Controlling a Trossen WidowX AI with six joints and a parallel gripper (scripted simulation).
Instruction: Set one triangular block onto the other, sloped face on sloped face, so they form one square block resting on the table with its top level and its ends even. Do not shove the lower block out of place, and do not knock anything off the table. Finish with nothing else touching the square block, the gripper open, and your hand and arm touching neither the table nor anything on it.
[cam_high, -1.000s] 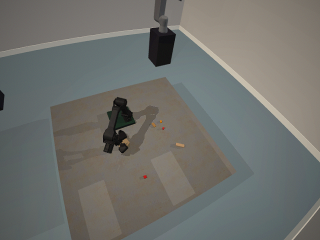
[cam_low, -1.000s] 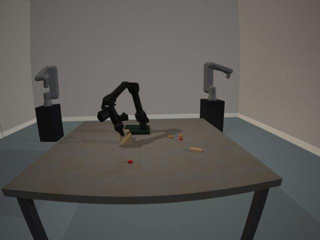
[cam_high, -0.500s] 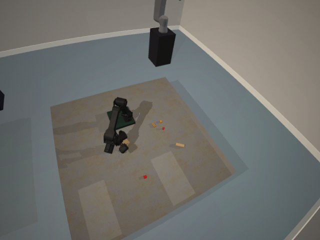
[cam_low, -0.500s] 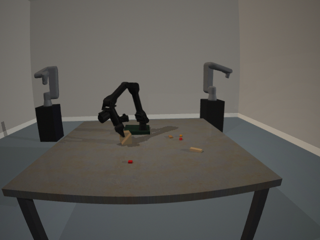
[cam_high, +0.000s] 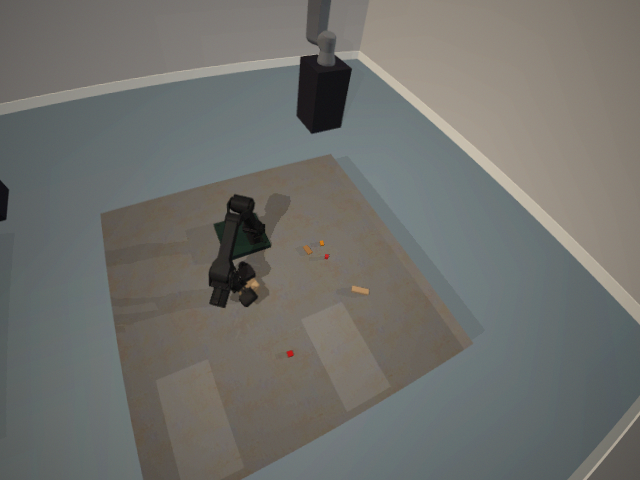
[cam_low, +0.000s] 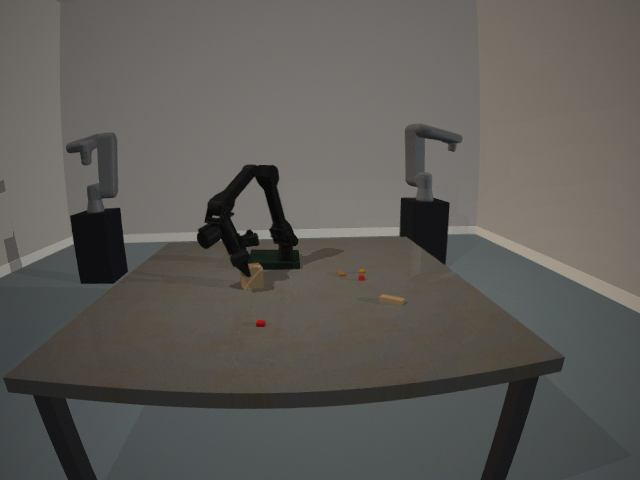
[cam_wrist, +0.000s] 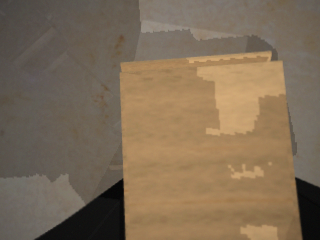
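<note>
Right now my gripper tip is 10 mm to the left of the triangular block and 10 mm below it. From my gripper tip the other things lie so: orange cube 100 mm behind, 410 mm to the left, 40 mm below; then tan plank 200 mm ahead, 440 mm to the left, 40 mm below.
</note>
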